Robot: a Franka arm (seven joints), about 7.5 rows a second.
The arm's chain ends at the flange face. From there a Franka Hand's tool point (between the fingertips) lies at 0.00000 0.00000 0.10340 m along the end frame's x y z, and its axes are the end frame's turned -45 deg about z.
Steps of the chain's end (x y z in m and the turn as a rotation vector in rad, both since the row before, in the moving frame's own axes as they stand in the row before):
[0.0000 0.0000 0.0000 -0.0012 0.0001 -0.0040]
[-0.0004 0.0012 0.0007 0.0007 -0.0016 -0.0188]
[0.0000 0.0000 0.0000 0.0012 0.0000 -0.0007]
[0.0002 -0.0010 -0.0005 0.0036 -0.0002 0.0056]
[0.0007 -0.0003 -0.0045 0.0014 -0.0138 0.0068]
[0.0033 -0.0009 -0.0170 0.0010 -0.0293 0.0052]
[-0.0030 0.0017 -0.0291 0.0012 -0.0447 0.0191]
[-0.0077 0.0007 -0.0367 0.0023 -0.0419 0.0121]
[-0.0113 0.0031 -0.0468 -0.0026 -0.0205 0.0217]
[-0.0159 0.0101 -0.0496 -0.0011 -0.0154 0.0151]
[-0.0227 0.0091 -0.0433 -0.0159 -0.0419 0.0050]
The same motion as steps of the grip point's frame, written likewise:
[-0.0001 0.0001 0.0000 -0.0009 -0.0008 -0.0040]
[-0.0012 0.0004 0.0007 0.0016 -0.0006 -0.0188]
[0.0001 -0.0001 0.0000 0.0008 0.0008 -0.0007]
[0.0011 -0.0008 -0.0005 0.0027 0.0024 0.0056]
[-0.0002 -0.0008 -0.0045 0.0107 -0.0088 0.0068]
[0.0009 -0.0005 -0.0170 0.0214 -0.0200 0.0052]
[-0.0065 -0.0043 -0.0292 0.0325 -0.0308 0.0191]
[-0.0088 -0.0082 -0.0368 0.0313 -0.0280 0.0121]
[-0.0119 -0.0071 -0.0468 0.0127 -0.0163 0.0217]
[-0.0196 -0.0052 -0.0496 0.0101 -0.0117 0.0151]
[-0.0267 -0.0115 -0.0434 0.0184 -0.0409 0.0050]

